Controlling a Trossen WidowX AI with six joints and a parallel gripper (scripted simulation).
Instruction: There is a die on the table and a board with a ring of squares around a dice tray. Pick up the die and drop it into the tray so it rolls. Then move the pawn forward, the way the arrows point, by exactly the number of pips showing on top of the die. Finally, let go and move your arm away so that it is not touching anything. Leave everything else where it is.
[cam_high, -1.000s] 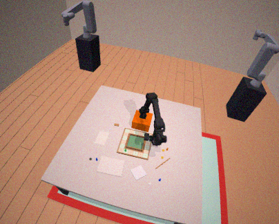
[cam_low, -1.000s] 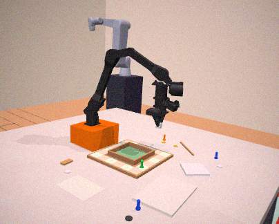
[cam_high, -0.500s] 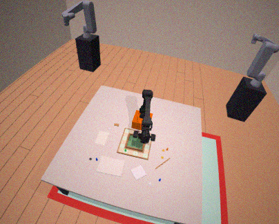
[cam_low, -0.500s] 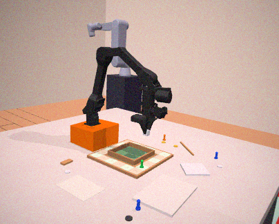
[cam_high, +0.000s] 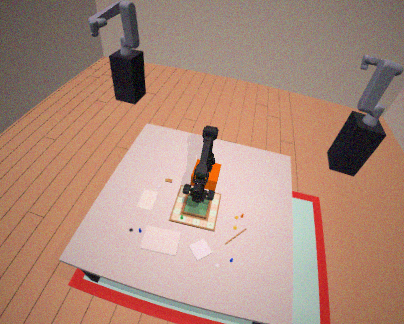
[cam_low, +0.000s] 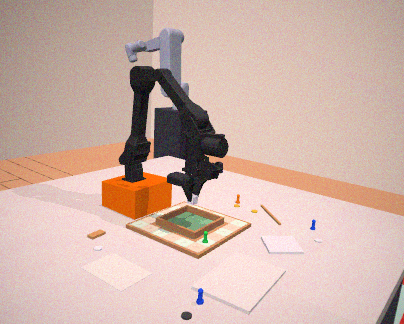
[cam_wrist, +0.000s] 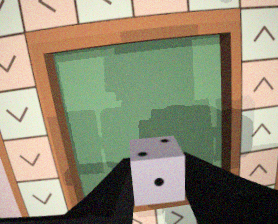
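Right now my gripper tip is 11 cm short of the green pawn, 6 cm to the left of it and 6 cm above it. The rest, counted from my gripper tip: green dice tray: 8 cm below; small wooden block: 25 cm to the right, 14 cm behind, 9 cm below; white die: right at my gripper tip.
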